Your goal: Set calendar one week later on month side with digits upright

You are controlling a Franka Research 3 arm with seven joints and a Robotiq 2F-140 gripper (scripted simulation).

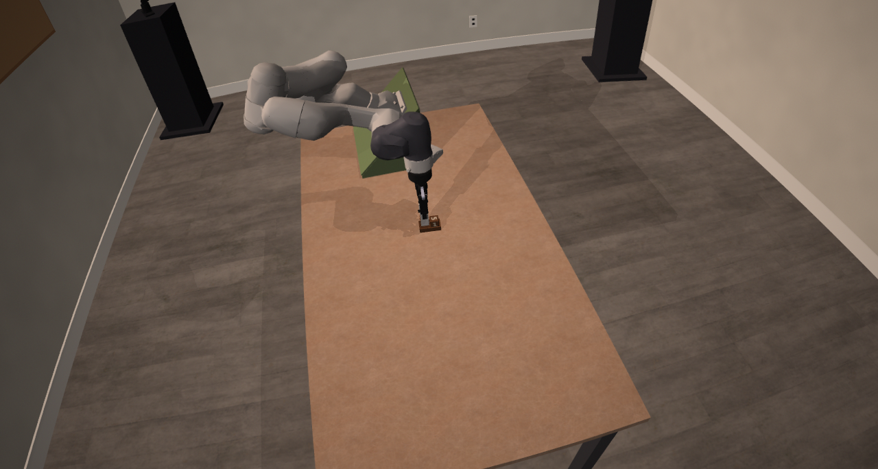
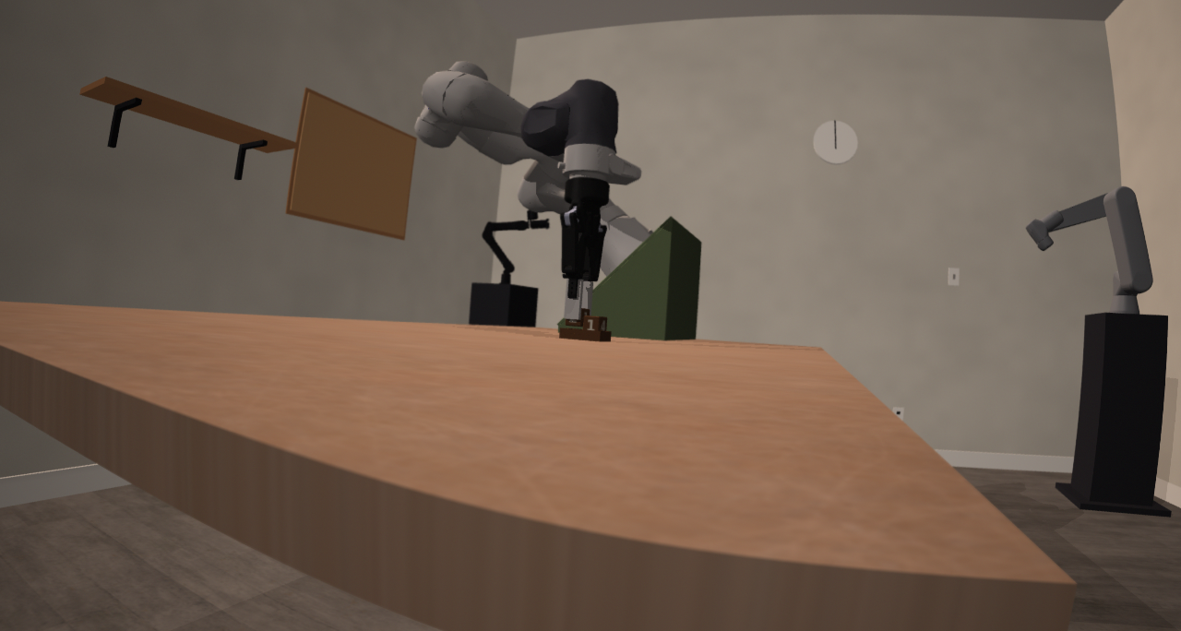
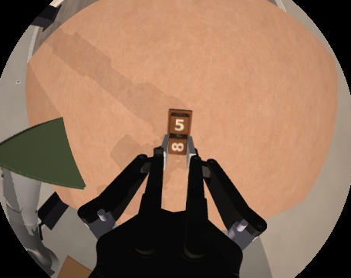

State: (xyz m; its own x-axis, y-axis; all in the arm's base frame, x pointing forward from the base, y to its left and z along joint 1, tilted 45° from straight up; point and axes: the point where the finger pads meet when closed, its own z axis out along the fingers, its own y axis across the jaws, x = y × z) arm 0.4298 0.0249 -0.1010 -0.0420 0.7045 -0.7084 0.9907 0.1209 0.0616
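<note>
Now: the brown calendar tray 20 mm to the left of my hand and 60 mm below it.
</note>
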